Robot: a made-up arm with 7 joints. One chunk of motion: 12 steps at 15 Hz.
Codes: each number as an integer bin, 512 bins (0 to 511) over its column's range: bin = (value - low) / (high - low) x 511, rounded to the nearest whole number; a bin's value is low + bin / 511 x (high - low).
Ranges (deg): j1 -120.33..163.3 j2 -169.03..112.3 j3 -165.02..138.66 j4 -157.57..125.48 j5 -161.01..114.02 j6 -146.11..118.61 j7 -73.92..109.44
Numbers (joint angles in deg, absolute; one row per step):
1: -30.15 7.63 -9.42 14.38 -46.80 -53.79 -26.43
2: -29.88 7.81 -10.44 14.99 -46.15 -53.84 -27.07
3: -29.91 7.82 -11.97 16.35 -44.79 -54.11 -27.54
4: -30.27 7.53 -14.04 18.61 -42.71 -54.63 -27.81
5: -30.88 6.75 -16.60 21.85 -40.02 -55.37 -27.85
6: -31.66 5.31 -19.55 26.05 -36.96 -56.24 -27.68
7: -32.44 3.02 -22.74 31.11 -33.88 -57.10 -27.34
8: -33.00 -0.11 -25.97 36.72 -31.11 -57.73 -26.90
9: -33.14 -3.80 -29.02 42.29 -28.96 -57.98 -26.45
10: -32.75 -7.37 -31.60 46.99 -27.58 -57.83 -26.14
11: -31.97 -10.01 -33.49 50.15 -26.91 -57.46 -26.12
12: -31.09 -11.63 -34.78 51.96 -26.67 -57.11 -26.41
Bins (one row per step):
1: 162 321 262 310 212 178 132
2: 163 321 260 312 213 178 131
3: 163 321 258 314 216 178 129
4: 162 321 254 318 220 177 129
5: 161 319 250 324 225 175 128
6: 160 317 245 331 230 173 129
7: 158 313 239 341 236 172 130
8: 157 307 234 351 241 171 131
9: 157 300 229 361 245 170 132
10: 158 294 225 369 248 170 133
11: 159 289 221 375 249 171 133
12: 161 286 219 378 250 172 132

